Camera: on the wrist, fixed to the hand. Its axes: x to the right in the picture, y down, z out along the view.
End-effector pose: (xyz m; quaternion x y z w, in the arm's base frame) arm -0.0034 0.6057 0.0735 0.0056 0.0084 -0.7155 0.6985
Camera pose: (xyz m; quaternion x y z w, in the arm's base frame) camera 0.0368 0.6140 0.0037 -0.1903 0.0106 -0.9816 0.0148
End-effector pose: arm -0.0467 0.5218 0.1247 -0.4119 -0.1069 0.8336 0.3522
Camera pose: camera -0.0104 0.4793 0.0661 -0.1554 -0.5124 0.3962 0.7459
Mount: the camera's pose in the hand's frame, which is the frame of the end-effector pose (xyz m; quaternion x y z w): -0.0079 0.0403 -0.0698 -0.1323 -0.1344 -0.6767 0.7117
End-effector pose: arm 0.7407 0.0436 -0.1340 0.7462 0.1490 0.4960 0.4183
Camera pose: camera 0.6689 0.0474 -0.0967 0.4416 0.4892 -0.0106 0.7521
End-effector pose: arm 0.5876 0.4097 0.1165 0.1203 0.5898 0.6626 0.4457
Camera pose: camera 0.5262 0.3606 0.1360 -0.2834 0.3536 0.2318 0.8608
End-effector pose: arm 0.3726 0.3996 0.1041 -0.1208 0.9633 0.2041 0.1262
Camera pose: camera 0.3550 0.4072 0.1828 -0.7271 0.5598 0.2035 0.3414
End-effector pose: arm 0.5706 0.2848 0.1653 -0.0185 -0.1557 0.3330 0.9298
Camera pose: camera 0.5612 0.3160 0.0912 0.0139 -0.2924 -0.4103 0.8637
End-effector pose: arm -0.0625 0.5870 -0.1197 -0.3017 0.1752 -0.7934 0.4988
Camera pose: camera -0.0779 0.5747 -0.1982 0.5059 0.0415 0.8385 0.1983
